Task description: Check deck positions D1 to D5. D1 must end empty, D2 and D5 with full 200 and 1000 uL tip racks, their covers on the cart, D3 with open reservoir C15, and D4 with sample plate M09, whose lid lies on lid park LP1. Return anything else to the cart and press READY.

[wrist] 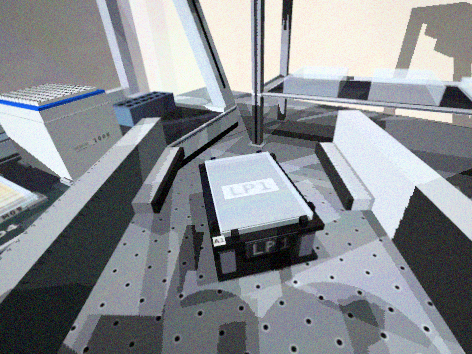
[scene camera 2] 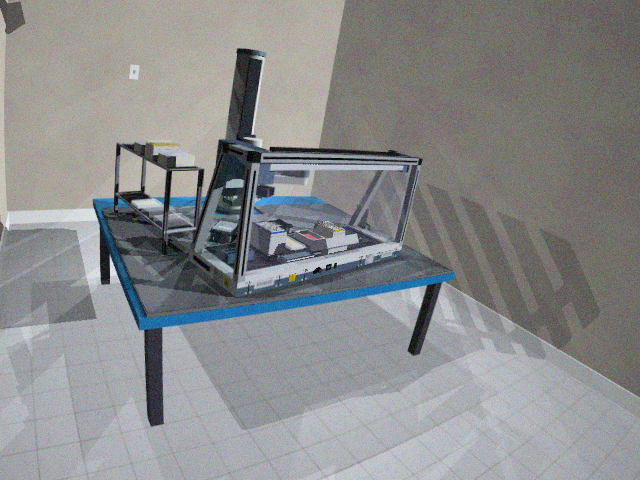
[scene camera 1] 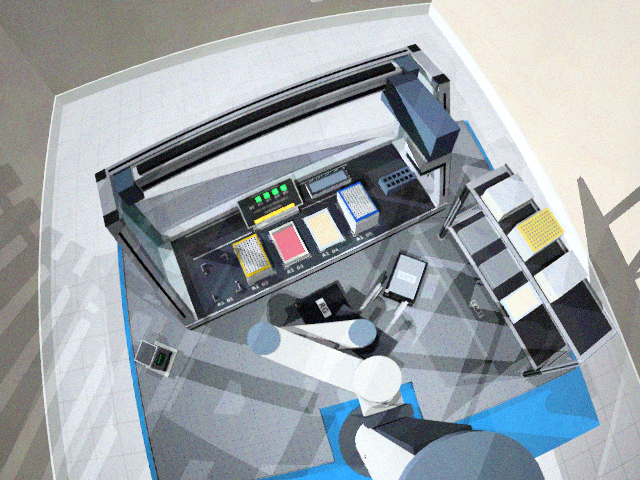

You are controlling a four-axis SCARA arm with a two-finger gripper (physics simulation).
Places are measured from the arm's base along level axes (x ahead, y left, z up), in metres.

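Pixels of known places: gripper, fingertip midpoint: (wrist: pixel 248 133) (scene camera 2: pixel 238 200) (scene camera 1: pixel 393 293).
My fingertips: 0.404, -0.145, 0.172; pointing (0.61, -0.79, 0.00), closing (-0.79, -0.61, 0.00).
Observation:
Ahead of a thing's pixels: the offset from my fingertips to its top centre, as dx, dy, dz. "pt": to the spot under its first point. Level surfaces: height alone.
Deck D1 {dz -0.111} (scene camera 1: pixel 219 273) holds nothing but its corner brackets. A yellow-rimmed tip rack (scene camera 1: pixel 251 255) (scene camera 2: pixel 330 228) is on D2, the open red reservoir {+0.273, +0.247, -0.080} (scene camera 1: pixel 289 242) on D3, plate M09 {+0.296, +0.126, -0.097} (scene camera 1: pixel 323 228) on D4, and a blue-rimmed tip rack {+0.319, +0.004, -0.013} (scene camera 1: pixel 357 201) (wrist: pixel 75 125) on D5. A clear lid {+0.063, -0.083, -0.102} (scene camera 1: pixel 407 276) (wrist: pixel 255 192) lies flat on black lid park LP1 {pt +0.008, -0.041, -0.154} (wrist: pixel 270 265). My gripper (scene camera 1: pixel 394 294) (wrist: pixel 248 133) is open and empty, its fingers apart just in front of LP1. The cart {-0.082, -0.393, +0.197} (scene camera 2: pixel 166 206) stands at the right in scene camera 1.
The cart carries white boxes, a yellow rack {-0.018, -0.380, +0.261} (scene camera 1: pixel 540 229), clear covers {+0.109, -0.354, -0.034} (scene camera 1: pixel 480 235) and a pale plate {-0.146, -0.406, -0.043} (scene camera 1: pixel 521 302). A black stand marked RG {+0.043, +0.196, -0.103} (scene camera 1: pixel 323 304) is left of LP1. A panel {pt +0.413, +0.277, -0.041} (scene camera 1: pixel 268 201) shows green lights. A small device {+0.017, +0.763, -0.029} (scene camera 1: pixel 155 356) stands left; a blue block {pt +0.393, -0.166, -0.077} (scene camera 1: pixel 397 179) is behind D5.

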